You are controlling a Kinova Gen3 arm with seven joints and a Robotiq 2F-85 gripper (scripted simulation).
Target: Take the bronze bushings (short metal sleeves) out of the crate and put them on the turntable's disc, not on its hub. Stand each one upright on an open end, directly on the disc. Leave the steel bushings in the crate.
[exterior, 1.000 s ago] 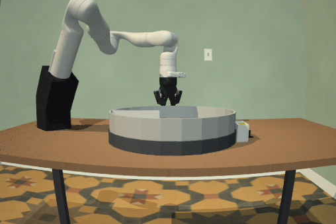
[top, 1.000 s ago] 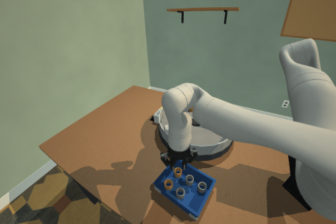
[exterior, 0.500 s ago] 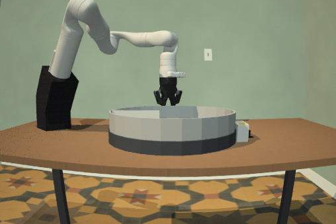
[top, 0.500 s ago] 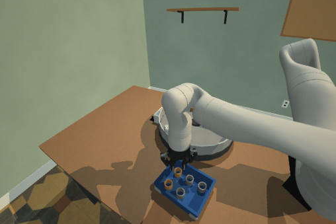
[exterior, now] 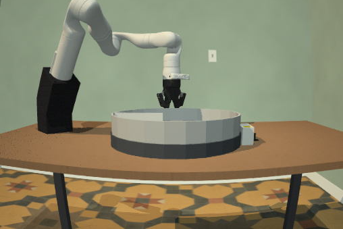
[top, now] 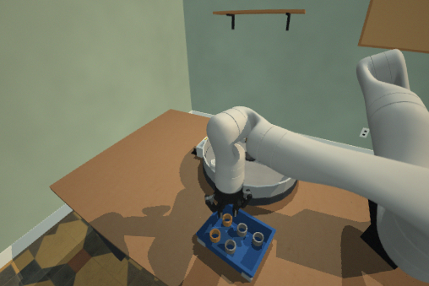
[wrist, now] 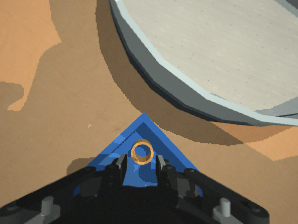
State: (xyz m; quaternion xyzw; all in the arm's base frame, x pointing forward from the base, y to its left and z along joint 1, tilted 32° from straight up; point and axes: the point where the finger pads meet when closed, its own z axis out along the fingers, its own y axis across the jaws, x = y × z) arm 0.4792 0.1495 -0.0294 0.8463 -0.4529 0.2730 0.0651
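Now: hand 50 mm above the blue crate, 40 mm to the right of it and 40 mm past it. From my hand the other things lie so: turntable disc (310 mm to the right, 20 mm below, 10 mm behind).
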